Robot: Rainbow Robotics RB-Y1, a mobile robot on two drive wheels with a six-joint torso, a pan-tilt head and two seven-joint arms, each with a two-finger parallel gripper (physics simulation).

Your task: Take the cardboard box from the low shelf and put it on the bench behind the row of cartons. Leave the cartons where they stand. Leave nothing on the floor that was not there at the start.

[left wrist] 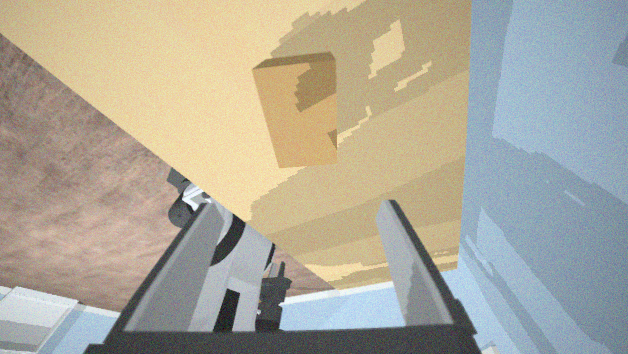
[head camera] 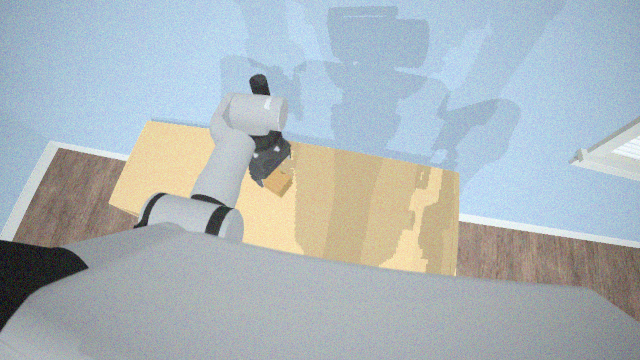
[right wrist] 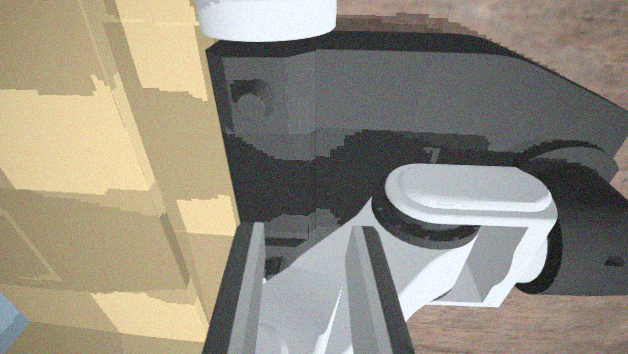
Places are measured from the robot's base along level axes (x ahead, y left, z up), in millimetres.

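Pixels of known places: left gripper, fingertip midpoint: (left wrist: 299, 210) (head camera: 274, 170); right gripper, fingertip midpoint: (left wrist: 279, 262) (right wrist: 306, 241).
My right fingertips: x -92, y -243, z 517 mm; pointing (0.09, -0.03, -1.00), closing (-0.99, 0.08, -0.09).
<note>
Behind a point stands the place of what it marks.
A small tan cardboard box (head camera: 278, 182) @[x 306, y 217, z 661 mm] (left wrist: 300, 115) @[x 324, y 245, z 661 mm] rests on the pale yellow bench top (head camera: 340, 200) @[x 298, y 29, z 611 mm] (left wrist: 200, 100) @[x 227, y 297, z 611 mm]; I cannot tell whether it is the task's box or a carton. My left gripper (head camera: 261, 182) (left wrist: 299, 210) @[x 310, y 218, z 736 mm] is open and empty over the bench, beside the box in the head view; the box lies beyond its fingertips in the left wrist view. My right gripper (right wrist: 306, 241) @[x -92, y -243, z 517 mm] is partly open with nothing between its fingers, beside a pale yellow surface (right wrist: 65, 140) @[x 172, y -181, z 346 mm] and above my base. A row of cartons and a low shelf cannot be made out.
A blue wall (head camera: 150, 60) @[x 525, y 642, z 923 mm] (left wrist: 550, 100) @[x 517, y 150, z 654 mm] stands along the bench's far edge. Wooden floor (head camera: 540, 255) @[x 342, y -1222, z 1 mm] (left wrist: 65, 165) @[x -1219, y 491, z 1 mm] (right wrist: 575, 25) @[x -519, y -241, z 1 mm] shows beyond the bench. My dark base (right wrist: 400, 90) @[x -194, y -173, z 169 mm] and pale lower body (right wrist: 470, 190) @[x -270, y -98, z 298 mm] are close to my right gripper. A pale framed object (head camera: 612, 152) @[x 494, y -803, z 858 mm] is at far right.
</note>
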